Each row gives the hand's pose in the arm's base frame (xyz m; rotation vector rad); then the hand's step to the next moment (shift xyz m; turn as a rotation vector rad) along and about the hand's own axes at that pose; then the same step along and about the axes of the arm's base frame.
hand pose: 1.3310 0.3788 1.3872 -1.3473 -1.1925 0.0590
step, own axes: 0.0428 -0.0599 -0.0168 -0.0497 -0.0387 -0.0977
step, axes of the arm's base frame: -0.0035 -0.0030 0.0754 0.0208 -0.1125 0.0208
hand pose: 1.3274 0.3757 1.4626 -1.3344 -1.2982 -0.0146
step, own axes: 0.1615 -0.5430 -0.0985 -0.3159 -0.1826 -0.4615
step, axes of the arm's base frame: -0.2278 -0.1497 0.5063 0.0679 -0.5828 0.0431
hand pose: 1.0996 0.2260 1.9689 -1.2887 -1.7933 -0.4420
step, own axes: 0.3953 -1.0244 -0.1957 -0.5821 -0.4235 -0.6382
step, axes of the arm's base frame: -0.8697 -0.3169 0.6222 -0.0452 -0.9607 -0.0243
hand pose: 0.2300 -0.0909 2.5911 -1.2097 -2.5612 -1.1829
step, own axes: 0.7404 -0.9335 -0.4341 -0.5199 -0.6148 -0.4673
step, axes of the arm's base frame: -1.2534 -0.1924 0.0002 -0.1773 -0.8821 -0.2389
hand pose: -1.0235 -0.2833 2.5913 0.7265 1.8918 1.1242
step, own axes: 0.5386 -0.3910 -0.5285 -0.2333 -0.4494 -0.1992
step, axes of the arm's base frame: -0.7573 0.0214 -0.3850 -0.0834 -0.4676 -0.2655
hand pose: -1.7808 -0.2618 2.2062 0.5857 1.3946 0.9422
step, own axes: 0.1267 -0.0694 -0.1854 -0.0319 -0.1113 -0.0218
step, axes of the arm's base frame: -0.1766 0.0348 -0.1512 0.0042 -0.0894 -0.0766
